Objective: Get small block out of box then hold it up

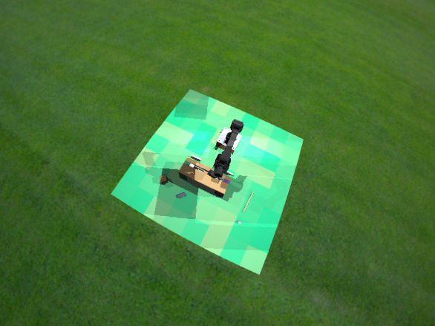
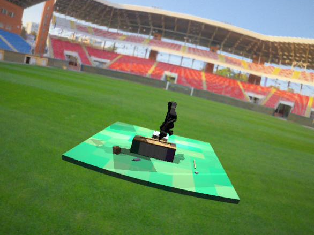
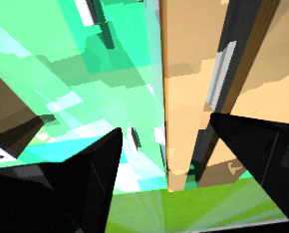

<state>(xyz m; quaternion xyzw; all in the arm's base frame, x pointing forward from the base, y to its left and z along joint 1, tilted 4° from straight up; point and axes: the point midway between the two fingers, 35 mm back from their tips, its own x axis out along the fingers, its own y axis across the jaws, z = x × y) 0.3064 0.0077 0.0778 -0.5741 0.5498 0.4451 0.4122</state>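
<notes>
Now: the small block 50 mm below my gripper tip, 50 mm ahead of it and 40 mm to the right of it. Round my gripper tip: thin tan stick 370 mm to the left, 130 mm below, 70 mm ahead; small grey piece 370 mm to the left, 250 mm ahead, 130 mm below; purple piece 280 mm ahead, 130 mm below, 120 mm to the right.
</notes>
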